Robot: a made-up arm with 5 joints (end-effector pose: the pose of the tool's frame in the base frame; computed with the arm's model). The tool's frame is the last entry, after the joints.
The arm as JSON. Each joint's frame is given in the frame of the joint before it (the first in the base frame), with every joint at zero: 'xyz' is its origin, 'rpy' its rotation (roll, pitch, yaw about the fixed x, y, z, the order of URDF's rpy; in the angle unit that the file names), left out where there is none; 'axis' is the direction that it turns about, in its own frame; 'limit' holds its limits. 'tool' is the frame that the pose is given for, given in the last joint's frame.
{
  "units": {
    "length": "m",
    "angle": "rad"
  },
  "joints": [
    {
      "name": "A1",
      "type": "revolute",
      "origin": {
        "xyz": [
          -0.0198,
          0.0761,
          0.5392
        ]
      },
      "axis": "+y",
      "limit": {
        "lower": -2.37,
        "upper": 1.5
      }
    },
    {
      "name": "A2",
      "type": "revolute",
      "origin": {
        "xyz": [
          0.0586,
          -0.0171,
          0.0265
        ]
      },
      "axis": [
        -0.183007,
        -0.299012,
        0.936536
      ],
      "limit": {
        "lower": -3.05,
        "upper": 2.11
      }
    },
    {
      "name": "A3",
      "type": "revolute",
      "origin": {
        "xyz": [
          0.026,
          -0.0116,
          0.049
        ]
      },
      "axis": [
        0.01,
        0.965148,
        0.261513
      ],
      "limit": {
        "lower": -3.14,
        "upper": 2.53
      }
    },
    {
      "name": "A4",
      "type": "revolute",
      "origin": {
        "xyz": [
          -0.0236,
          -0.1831,
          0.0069
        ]
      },
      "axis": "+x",
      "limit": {
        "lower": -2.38,
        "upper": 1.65
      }
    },
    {
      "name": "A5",
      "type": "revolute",
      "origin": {
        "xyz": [
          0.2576,
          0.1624,
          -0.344
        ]
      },
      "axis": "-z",
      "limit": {
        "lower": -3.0,
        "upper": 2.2
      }
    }
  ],
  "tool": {
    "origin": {
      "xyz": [
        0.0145,
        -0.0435,
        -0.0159
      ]
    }
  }
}
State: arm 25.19 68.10 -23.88 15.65 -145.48
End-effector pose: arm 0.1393 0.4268 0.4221 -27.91 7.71 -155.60
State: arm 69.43 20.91 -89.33 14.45 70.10
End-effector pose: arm 0.3861 0.0816 0.2845 28.62 12.83 -73.99
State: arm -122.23 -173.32 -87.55 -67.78 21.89
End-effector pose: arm -0.2209 0.4445 0.1354 -65.59 32.40 -159.52
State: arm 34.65 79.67 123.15 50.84 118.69
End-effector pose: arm -0.1756 -0.0801 0.5722 -133.03 -18.52 -25.84
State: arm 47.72 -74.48 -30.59 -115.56 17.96
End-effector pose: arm -0.1835 -0.3212 0.9739 -164.58 0.45 -60.48
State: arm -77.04 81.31 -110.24 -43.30 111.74
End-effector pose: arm -0.3584 0.1485 1.0406 175.99 -19.02 -41.97
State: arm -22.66 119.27 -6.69 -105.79 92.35
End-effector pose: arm 0.1855 0.4412 1.0494 -176.22 -19.03 -150.25
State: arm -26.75 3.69 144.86 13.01 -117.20
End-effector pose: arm -0.3766 0.0127 0.5509 122.53 -36.79 86.49
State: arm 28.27 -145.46 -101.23 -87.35 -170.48
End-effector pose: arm -0.1894 0.3704 1.0425 -139.24 57.10 148.78
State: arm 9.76 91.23 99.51 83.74 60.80
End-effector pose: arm -0.1571 0.1225 0.3945 -88.41 25.86 -70.82
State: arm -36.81 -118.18 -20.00 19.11 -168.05
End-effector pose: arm 0.1431 -0.1553 0.3186 -32.28 -32.85 61.65
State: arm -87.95 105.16 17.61 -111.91 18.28
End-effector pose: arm -0.3474 0.4350 1.0017 129.17 22.33 89.00
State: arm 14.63 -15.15 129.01 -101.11 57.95
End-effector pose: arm -0.2088 -0.3837 0.2771 -8.47 54.81 75.46
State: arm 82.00 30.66 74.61 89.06 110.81
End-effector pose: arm -0.0224 0.3537 0.4225 -167.19 -44.08 -102.44
